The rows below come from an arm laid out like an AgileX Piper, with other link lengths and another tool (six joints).
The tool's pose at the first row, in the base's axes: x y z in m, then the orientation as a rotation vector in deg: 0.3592 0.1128 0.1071 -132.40 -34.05 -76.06
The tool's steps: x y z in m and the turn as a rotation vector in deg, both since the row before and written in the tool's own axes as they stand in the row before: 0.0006 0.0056 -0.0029 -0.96 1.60 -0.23; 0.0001 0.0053 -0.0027 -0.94 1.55 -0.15; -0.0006 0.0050 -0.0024 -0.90 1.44 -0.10; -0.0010 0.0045 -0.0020 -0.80 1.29 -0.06; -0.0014 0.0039 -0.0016 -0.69 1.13 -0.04; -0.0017 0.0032 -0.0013 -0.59 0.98 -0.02; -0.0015 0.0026 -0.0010 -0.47 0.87 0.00; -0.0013 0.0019 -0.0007 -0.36 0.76 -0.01; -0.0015 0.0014 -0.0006 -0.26 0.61 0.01; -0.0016 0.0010 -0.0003 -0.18 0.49 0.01; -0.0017 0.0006 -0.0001 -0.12 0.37 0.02
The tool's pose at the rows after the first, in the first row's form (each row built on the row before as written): 0.3605 0.1067 0.1082 -131.87 -33.31 -78.46; 0.3614 0.1009 0.1088 -131.34 -32.48 -80.75; 0.3620 0.0954 0.1087 -130.83 -31.64 -82.87; 0.3624 0.0904 0.1081 -130.35 -30.84 -84.74; 0.3626 0.0861 0.1070 -129.90 -30.13 -86.36; 0.3625 0.0825 0.1056 -129.49 -29.50 -87.75; 0.3624 0.0796 0.1043 -129.07 -28.95 -88.94; 0.3623 0.0775 0.1031 -128.66 -28.51 -89.95; 0.3620 0.0759 0.1018 -128.30 -28.15 -90.74; 0.3617 0.0748 0.1003 -127.99 -27.88 -91.35; 0.3614 0.0741 0.0987 -127.74 -27.67 -91.80
